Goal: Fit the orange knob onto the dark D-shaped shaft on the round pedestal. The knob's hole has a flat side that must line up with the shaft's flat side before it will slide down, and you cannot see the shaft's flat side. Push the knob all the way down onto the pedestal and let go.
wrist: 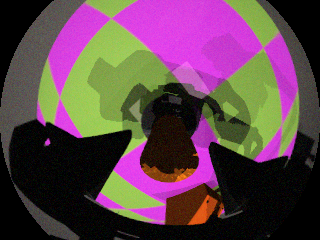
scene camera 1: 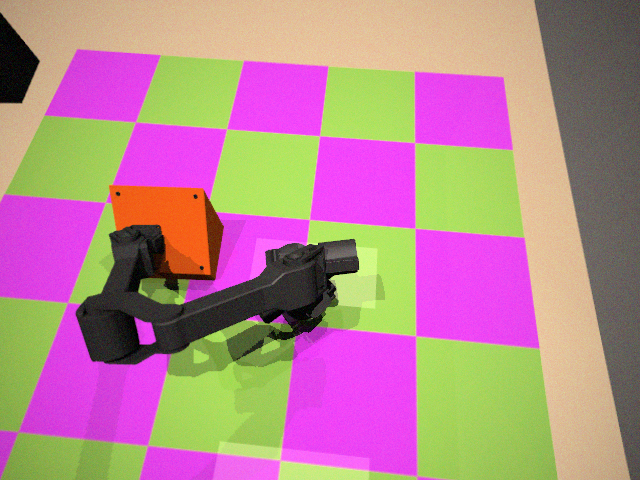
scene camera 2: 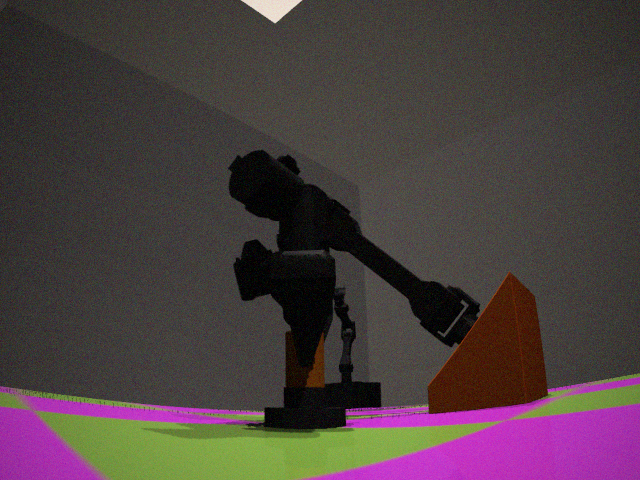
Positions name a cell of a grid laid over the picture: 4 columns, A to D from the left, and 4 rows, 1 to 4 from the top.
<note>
The gripper (scene camera 2: B4) is open, holding nothing. Also in view: a dark round pedestal (scene camera 2: B4).
The gripper shows as well in the wrist view (wrist: C3) and in scene camera 1 (scene camera 1: B3). The dark round pedestal shows as well in the wrist view (wrist: C2).
</note>
